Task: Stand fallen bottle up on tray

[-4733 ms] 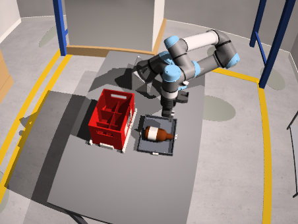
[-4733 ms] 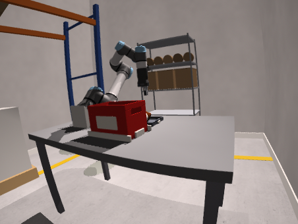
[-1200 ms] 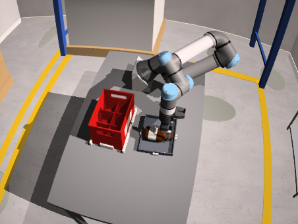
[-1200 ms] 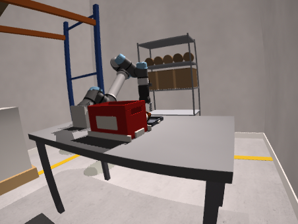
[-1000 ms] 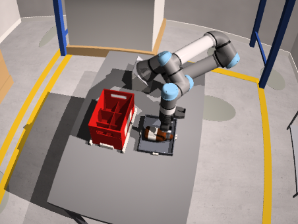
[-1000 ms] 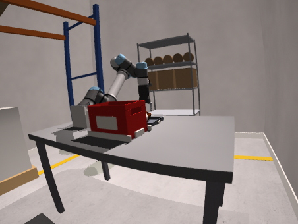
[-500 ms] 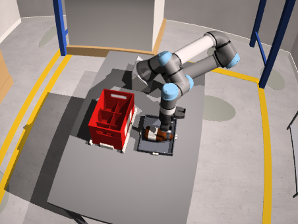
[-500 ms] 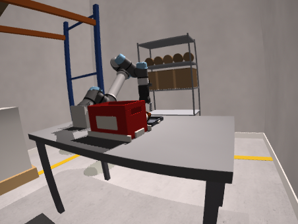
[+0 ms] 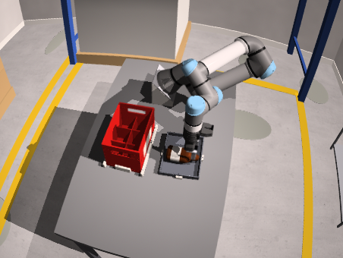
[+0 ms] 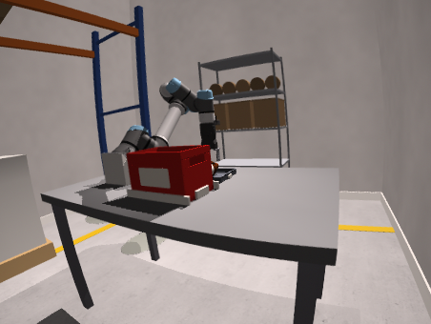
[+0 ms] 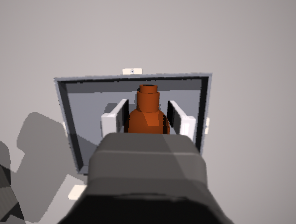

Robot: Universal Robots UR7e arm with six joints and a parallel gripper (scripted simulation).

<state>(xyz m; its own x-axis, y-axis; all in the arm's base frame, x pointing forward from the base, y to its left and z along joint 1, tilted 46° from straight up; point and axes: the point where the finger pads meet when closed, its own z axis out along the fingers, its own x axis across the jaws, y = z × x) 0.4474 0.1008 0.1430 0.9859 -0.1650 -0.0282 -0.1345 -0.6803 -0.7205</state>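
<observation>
My hand is 50 mm to the left of the bottle, 50 mm above it and 10 mm past it. The rest, counted from my hand: tray (70 mm below, 50 mm to the right, 30 mm behind); red crate (320 mm to the right, 50 mm behind).
</observation>
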